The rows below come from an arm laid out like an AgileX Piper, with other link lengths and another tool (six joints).
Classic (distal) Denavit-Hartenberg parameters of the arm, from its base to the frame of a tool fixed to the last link. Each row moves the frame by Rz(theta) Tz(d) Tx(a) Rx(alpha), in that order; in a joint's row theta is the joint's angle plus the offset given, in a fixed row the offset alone. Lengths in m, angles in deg.
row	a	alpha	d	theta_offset
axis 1	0	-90	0.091	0
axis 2	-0.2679	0	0	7.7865
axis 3	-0.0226	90	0	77.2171
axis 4	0	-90	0.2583	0
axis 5	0	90	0	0
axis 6	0.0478	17	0.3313	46.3
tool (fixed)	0	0	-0.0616	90
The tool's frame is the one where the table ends.
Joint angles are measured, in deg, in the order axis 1, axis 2, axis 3, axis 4, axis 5, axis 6. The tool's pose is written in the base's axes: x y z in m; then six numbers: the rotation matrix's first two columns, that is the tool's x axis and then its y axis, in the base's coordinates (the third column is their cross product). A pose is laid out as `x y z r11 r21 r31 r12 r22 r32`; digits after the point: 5 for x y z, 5 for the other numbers.
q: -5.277, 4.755, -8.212, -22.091, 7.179, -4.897
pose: 0.26611 -0.00442 0.17903 0.40446 0.85331 0.32906 -0.07564 -0.32735 0.94187
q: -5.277, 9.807, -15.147, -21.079, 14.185, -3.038
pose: 0.26673 -0.01363 0.18945 0.46418 0.81332 0.35077 -0.02239 -0.38513 0.92259
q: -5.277, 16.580, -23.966, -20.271, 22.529, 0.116
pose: 0.26890 -0.02323 0.20291 0.53755 0.75509 0.37534 0.03357 -0.46393 0.88524
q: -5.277, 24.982, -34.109, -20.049, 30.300, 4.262
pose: 0.27675 -0.03215 0.22209 0.61026 0.68549 0.39710 0.07054 -0.54629 0.83462
